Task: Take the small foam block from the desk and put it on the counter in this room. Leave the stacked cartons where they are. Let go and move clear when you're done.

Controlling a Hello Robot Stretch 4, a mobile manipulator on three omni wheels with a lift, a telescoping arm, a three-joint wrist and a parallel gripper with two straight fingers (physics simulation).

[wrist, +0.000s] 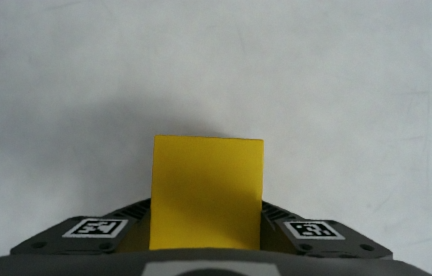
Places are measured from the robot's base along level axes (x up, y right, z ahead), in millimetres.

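Pixels of known places: gripper, fingertip midpoint: [205,215].
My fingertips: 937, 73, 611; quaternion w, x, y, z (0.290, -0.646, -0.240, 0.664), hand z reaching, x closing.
Note:
Behind a point stands the place of what it marks, as x, y, z.
The small foam block [206,175] {968, 93, 632} is yellow and square-faced. It is at the lower middle of the wrist view, between the two fingers. My gripper [205,215] {937, 73, 611} is shut on the block, with one dark finger against its left side and the other against its right side. The fingertips are partly hidden by the block, and the block's near end is hidden behind the gripper body. The pale surface [310,100] {923, 183, 614} behind the block is the desk top. The counter and the stacked cartons do not show in this view.
The pale desk top spreads around the block, with faint scratches. A soft shadow lies on it behind and to the left of the block.

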